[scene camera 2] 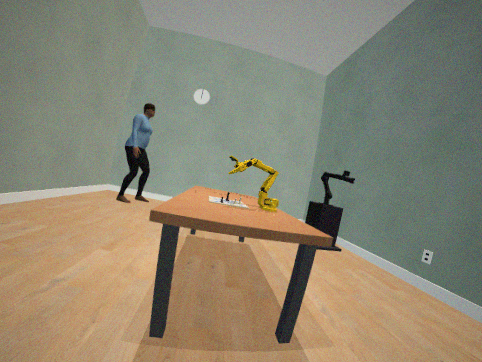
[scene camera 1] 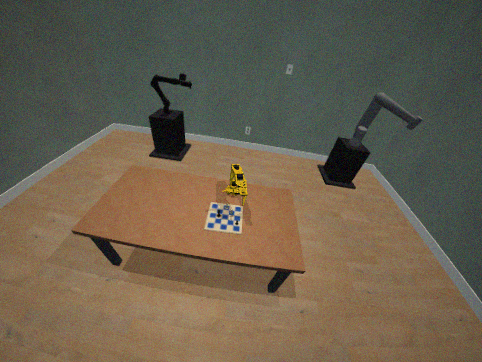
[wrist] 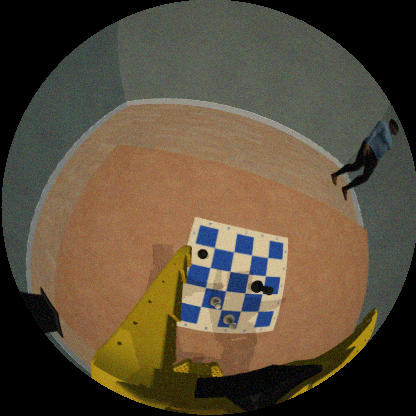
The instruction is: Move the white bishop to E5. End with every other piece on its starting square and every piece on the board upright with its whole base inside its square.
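Frame: origin at the arm's base, x ahead, y left, z up, level; metres.
Where they show: end effector, tool point: point(scene camera 2: 229, 173) point(scene camera 1: 242, 205) point(wrist: 190, 252); arm's base, origin of the base link: point(scene camera 2: 264, 209) point(wrist: 198, 366).
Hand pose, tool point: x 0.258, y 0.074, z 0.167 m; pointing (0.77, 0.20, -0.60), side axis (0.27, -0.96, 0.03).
Observation:
Each offset is from my tool point to the top centre of the thing. Level surfaces: height alone.
The chessboard point(scene camera 1: 207, 229) point(scene camera 2: 212, 198) point(wrist: 197, 221) lies on the table. Two pale pieces stand on it: one @(dx -0.071, dy -0.058, dz -0.130 m) point(wrist: 215, 301) on B2 and one @(dx -0.104, dy -0.092, dz -0.118 m) point(wrist: 229, 319) on C1. Which is the white bishop I cannot tell. A short black piece @(dx +0.009, dy -0.012, dz -0.130 m) point(scene camera 1: 237, 223) point(wrist: 202, 254) stands on A4, and a taller black piece @(dx -0.031, dy -0.131, dz -0.108 m) point(scene camera 1: 219, 213) point(scene camera 2: 228, 196) point(wrist: 257, 286) on D3. E5 point(wrist: 276, 250) is the blue corner square at the upper right of the board in the wrist view and bears no piece. My gripper point(scene camera 1: 234, 197) point(scene camera 2: 230, 165) point(wrist: 281, 280) is wide open and empty, high above the board.
The brown table @(dz -0.167 m) point(scene camera 1: 165, 210) point(scene camera 2: 200, 212) point(wrist: 135, 200) carries my yellow arm's base behind the board. Two other arms stand on black pedestals point(scene camera 1: 168, 132) point(scene camera 1: 346, 161) beyond the table. A person point(scene camera 2: 139, 150) point(wrist: 370, 155) stands on the floor away from the table.

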